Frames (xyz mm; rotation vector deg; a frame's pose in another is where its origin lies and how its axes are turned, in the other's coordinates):
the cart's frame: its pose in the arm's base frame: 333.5 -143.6 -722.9 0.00 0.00 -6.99
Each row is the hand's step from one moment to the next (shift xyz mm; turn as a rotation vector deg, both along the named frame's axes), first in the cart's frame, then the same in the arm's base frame.
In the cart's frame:
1: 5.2 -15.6 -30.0 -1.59 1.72 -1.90
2: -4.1 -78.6 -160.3 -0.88 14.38 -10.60
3: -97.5 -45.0 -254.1 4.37 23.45 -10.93
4: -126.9 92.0 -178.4 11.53 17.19 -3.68
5: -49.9 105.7 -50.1 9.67 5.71 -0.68
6: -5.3 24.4 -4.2 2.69 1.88 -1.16
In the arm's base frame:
1: 3.3 -16.1 -30.0 -1.37 1.90 -1.90
2: -13.6 -77.5 -160.3 0.88 14.38 -10.60
3: -102.3 -32.8 -254.1 7.19 22.74 -10.93
4: -114.8 106.8 -178.4 13.54 15.66 -3.68
5: -36.7 111.0 -50.1 10.29 4.49 -0.68
6: -2.3 24.9 -4.2 2.90 1.54 -1.16

